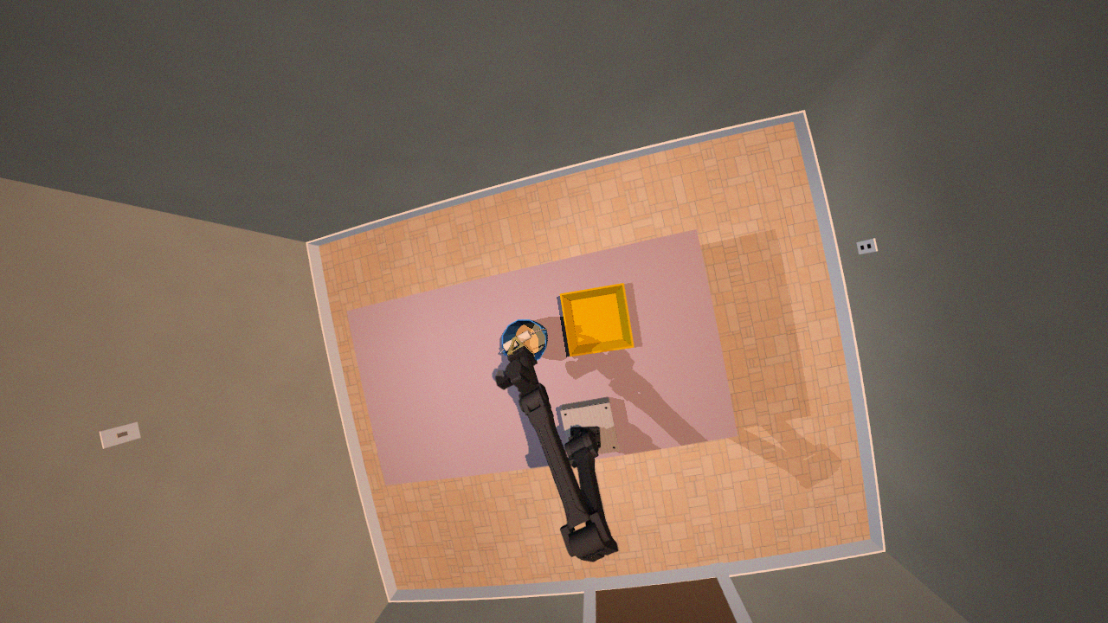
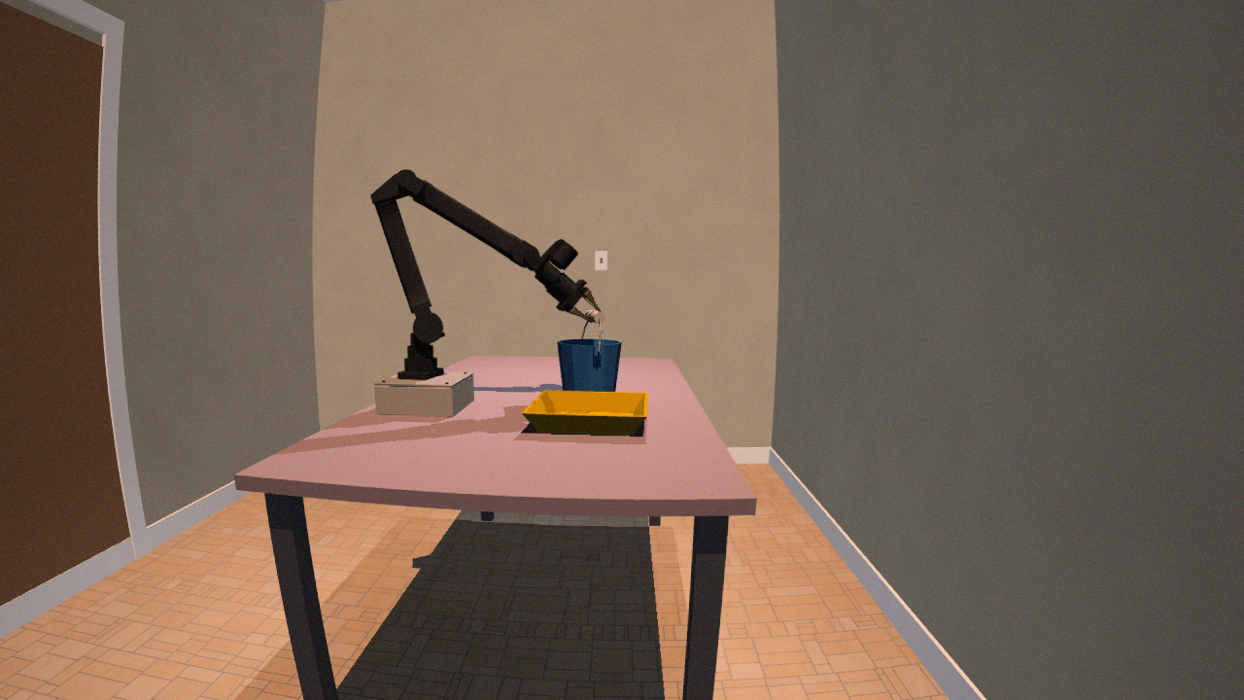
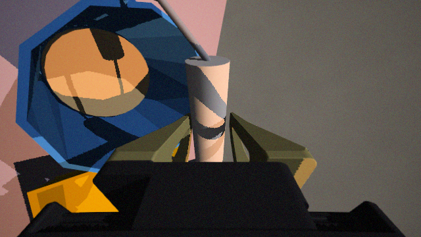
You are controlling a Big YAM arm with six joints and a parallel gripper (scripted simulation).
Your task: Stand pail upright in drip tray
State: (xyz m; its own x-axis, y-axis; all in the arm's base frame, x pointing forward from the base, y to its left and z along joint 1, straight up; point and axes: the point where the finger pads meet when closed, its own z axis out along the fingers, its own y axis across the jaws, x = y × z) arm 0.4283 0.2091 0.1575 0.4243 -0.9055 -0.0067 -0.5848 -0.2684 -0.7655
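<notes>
The pail handle is 40 mm below my hand. From my hand the other things lie so: blue pail (100 mm below, 10 mm behind); yellow drip tray (290 mm to the right, 220 mm below, 50 mm ahead).
</notes>
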